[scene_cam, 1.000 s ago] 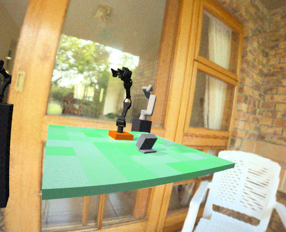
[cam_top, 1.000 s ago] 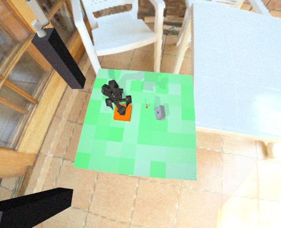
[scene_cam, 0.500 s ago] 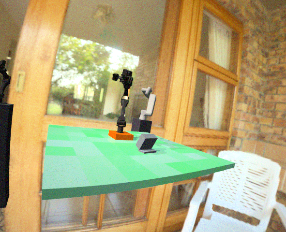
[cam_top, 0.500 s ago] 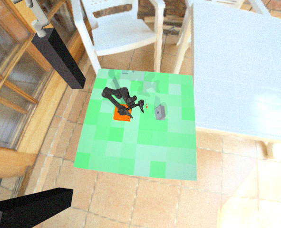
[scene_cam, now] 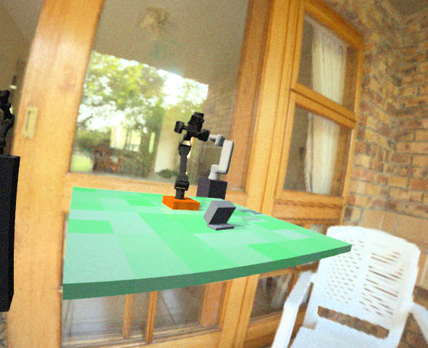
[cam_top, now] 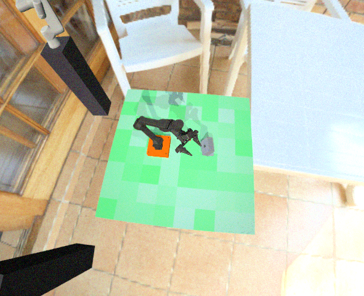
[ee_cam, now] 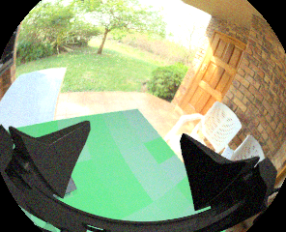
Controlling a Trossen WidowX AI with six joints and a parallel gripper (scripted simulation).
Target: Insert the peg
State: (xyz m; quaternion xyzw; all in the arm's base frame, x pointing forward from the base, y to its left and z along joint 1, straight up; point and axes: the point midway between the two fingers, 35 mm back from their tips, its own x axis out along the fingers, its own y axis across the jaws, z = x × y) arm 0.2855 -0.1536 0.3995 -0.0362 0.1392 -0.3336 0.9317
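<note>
The red peg lies 39 cm below my gripper tip, 27 cm to the left of it and 4 cm behind it. Round my gripper tip: sloped panel: 37 cm below, 18 cm to the left, 11 cm ahead.
</note>
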